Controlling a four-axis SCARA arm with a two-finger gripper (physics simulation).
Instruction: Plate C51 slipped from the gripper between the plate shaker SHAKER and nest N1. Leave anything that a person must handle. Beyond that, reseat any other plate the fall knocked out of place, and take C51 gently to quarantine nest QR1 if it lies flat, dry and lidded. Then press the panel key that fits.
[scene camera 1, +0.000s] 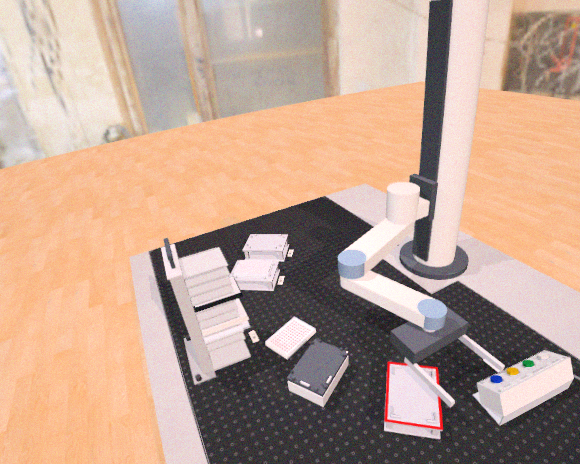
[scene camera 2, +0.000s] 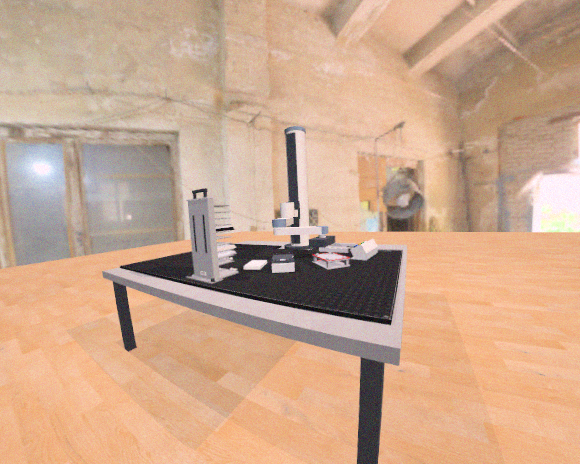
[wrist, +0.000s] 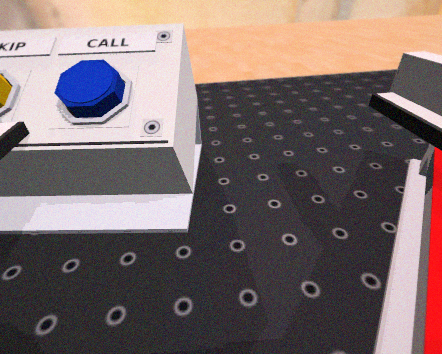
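Where they show: gripper, fingertip midpoint: (scene camera 1: 478, 386) (scene camera 2: 351, 247) (wrist: 204, 92); arm's base at its link origin: (scene camera 1: 432, 259) (scene camera 2: 300, 247).
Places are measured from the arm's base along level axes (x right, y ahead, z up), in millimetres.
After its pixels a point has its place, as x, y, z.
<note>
A white plate with pinkish wells (scene camera 1: 291, 337) @[-82, 642, 29] (scene camera 2: 255, 264) @[-91, 667, 29], likely C51, lies flat on the mat beside the dark-topped box (scene camera 1: 320, 367) @[-243, 638, 68] (scene camera 2: 283, 263) @[-272, 698, 60], likely SHAKER. Its label, lid and dryness cannot be made out. The red-rimmed nest (scene camera 1: 412, 424) @[-468, 542, 53] (wrist: 434, 250) @[-422, 419, 53], likely QR1, shows no plate on it. The key panel (scene camera 1: 530, 387) @[-556, 276, 79] (scene camera 2: 365, 249) @[-554, 345, 66] (wrist: 182, 165) @[-485, 353, 45] has blue, yellow, green and white keys. The wrist view shows the blue CALL key (wrist: 90, 87) @[-493, 321, 80] and part of the yellow SKIP key (wrist: 4, 92) @[-505, 282, 78]. My gripper (scene camera 1: 477, 385) @[-488, 365, 77] (wrist: 204, 92) @[-488, 365, 77] is open and empty, beside the panel's blue-key end.
A tall rack (scene camera 1: 187, 315) @[-65, 894, 231] (scene camera 2: 202, 240) @[-11, 903, 178] with stacked shelves stands at the mat's left; a dark shelf or plate shows midway. Two white box-like nests (scene camera 1: 255, 275) @[210, 633, 65] (scene camera 1: 266, 244) @[375, 520, 66] stand right of it; which is N1 cannot be read. The arm's column (scene camera 1: 457, 150) @[-68, 30, 448] (scene camera 2: 301, 185) @[-57, 49, 465] rises behind.
</note>
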